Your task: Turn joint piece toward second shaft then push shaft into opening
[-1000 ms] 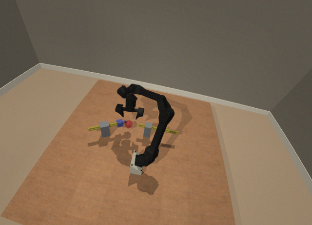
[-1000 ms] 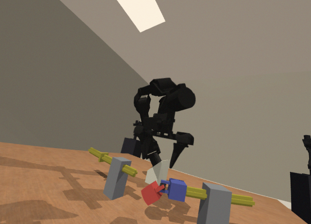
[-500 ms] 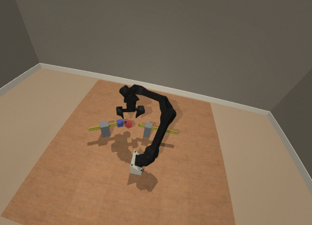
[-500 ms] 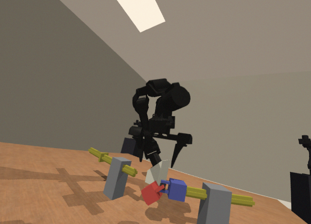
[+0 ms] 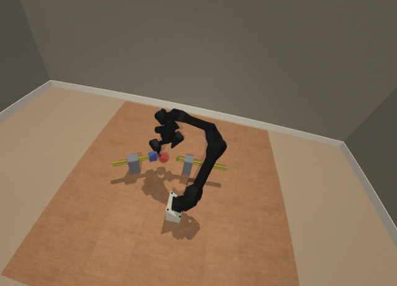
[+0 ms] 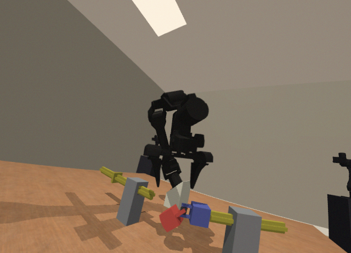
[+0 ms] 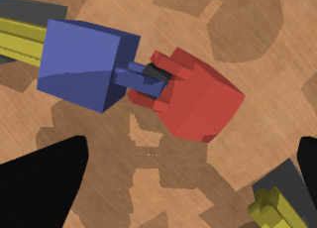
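Right now the red joint piece is 7 cm below my gripper tip and 1 cm to the left of it.
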